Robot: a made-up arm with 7 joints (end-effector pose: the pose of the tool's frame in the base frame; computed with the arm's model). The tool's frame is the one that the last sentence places.
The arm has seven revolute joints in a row. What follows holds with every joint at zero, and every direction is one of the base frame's. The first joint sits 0.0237 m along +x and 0.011 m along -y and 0.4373 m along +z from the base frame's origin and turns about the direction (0, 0.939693, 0.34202), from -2.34 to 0.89 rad. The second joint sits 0.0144 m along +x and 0.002 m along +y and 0.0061 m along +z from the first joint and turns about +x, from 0.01 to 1.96 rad. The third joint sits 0.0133 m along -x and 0.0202 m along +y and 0.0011 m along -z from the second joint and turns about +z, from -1.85 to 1.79 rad. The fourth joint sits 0.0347 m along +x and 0.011 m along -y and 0.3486 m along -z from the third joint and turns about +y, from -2.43 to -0.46 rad. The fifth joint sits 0.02 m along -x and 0.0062 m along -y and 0.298 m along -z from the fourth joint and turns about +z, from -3.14 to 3.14 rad. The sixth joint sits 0.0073 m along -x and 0.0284 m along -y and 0.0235 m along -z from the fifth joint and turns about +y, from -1.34 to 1.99 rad. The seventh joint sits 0.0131 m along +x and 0.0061 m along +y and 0.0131 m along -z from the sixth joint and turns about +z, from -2.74 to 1.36 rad. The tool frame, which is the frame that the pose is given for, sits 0.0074 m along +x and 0.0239 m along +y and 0.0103 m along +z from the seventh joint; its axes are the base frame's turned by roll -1.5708, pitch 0 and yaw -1.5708 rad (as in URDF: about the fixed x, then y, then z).
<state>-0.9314 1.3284 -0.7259 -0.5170 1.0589 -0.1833 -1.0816</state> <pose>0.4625 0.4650 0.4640 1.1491 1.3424 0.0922</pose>
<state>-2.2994 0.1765 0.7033 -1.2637 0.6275 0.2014 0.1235</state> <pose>0.2104 -0.0451 0.9859 1.6613 0.0853 -2.8545</pose>
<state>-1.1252 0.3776 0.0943 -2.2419 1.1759 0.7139 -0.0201</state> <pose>0.2917 -0.0406 0.6573 0.6913 0.3441 -2.7271</pose>
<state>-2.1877 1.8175 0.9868 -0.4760 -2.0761 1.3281 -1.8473</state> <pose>-0.0919 0.6436 0.6975 -2.0717 0.4742 -1.5309</pose>
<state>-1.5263 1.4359 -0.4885 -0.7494 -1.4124 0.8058 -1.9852</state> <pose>0.4308 0.4165 0.7728 2.0430 -0.0579 -2.8237</pose>
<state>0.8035 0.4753 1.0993 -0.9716 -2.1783 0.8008 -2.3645</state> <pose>-0.2825 0.4782 0.1125 0.6615 -0.6466 -0.3699</pose>
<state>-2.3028 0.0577 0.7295 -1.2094 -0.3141 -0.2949 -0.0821</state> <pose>0.2263 -0.1136 0.9671 1.9876 -0.1685 -1.8350</pose>
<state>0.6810 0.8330 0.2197 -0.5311 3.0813 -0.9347 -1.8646</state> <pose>-0.1819 0.4937 0.0986 -0.4213 0.9443 0.6738</pose>
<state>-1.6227 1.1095 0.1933 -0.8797 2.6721 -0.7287 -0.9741</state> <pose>0.3652 0.3209 0.8320 2.1793 -0.9891 -2.7796</pose>
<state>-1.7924 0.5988 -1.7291 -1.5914 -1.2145 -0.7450 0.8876</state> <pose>0.4602 -0.2350 0.3868 -1.7875 0.3222 1.1639</pose>
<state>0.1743 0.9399 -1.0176 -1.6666 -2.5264 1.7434 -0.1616</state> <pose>0.1376 0.0816 -0.0213 2.2071 0.0497 0.9621</pose>
